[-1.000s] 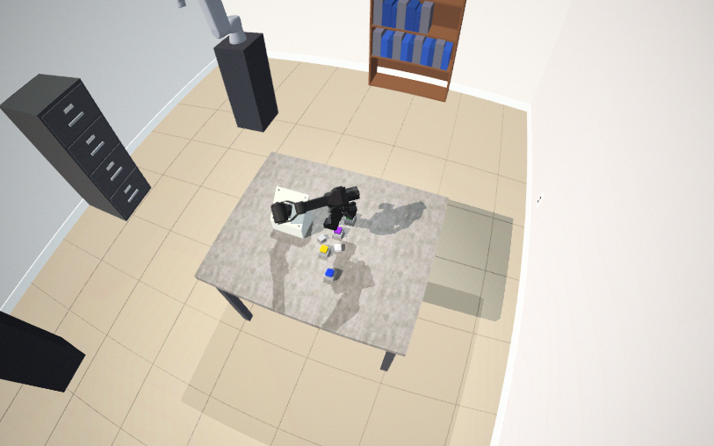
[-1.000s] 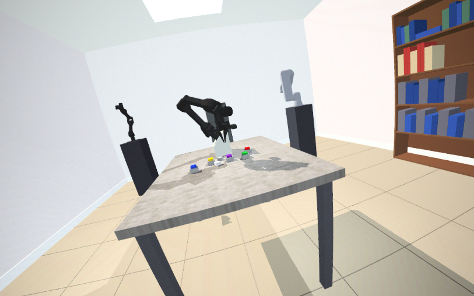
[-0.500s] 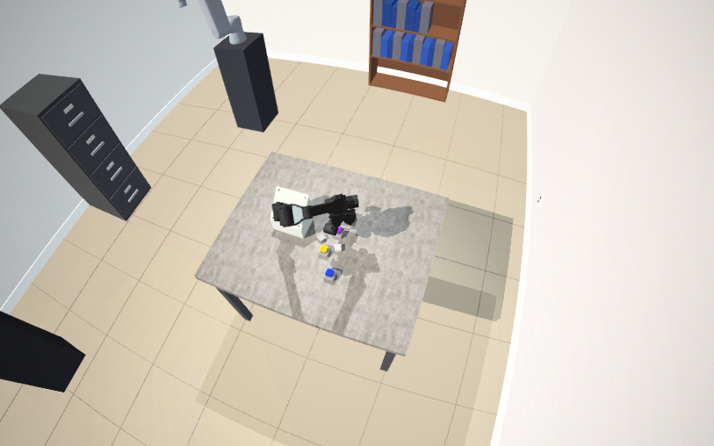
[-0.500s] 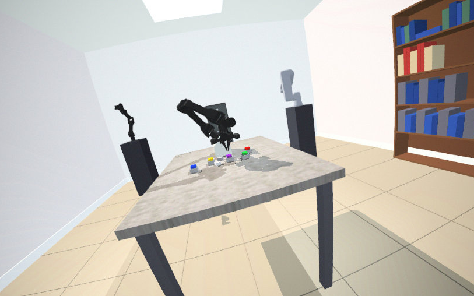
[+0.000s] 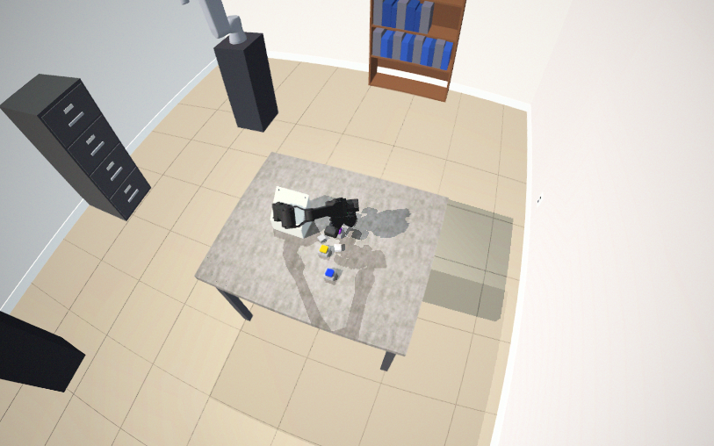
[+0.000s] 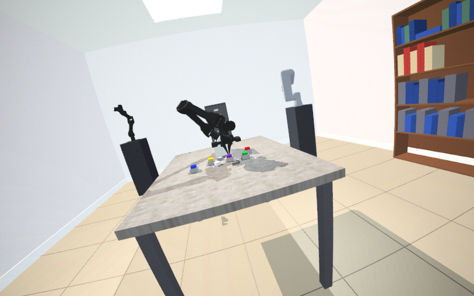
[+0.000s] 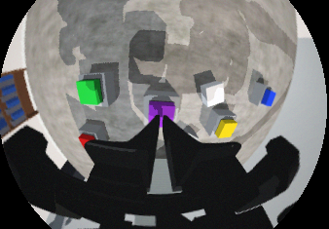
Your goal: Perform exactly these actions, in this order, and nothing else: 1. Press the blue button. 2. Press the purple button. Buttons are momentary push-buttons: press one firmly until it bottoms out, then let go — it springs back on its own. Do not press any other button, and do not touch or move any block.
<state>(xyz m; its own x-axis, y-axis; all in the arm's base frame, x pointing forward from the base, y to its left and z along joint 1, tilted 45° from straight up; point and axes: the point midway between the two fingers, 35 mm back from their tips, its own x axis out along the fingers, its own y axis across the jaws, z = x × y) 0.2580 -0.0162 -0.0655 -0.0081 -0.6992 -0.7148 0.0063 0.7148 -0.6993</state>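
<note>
Right now the purple button is 1 cm below my gripper tip. Round my gripper tip: yellow button: 3 cm behind, 12 cm to the right, 1 cm below; red button: 8 cm behind, 14 cm to the left, 1 cm below; green button: 3 cm ahead, 10 cm to the left, 1 cm below.
</note>
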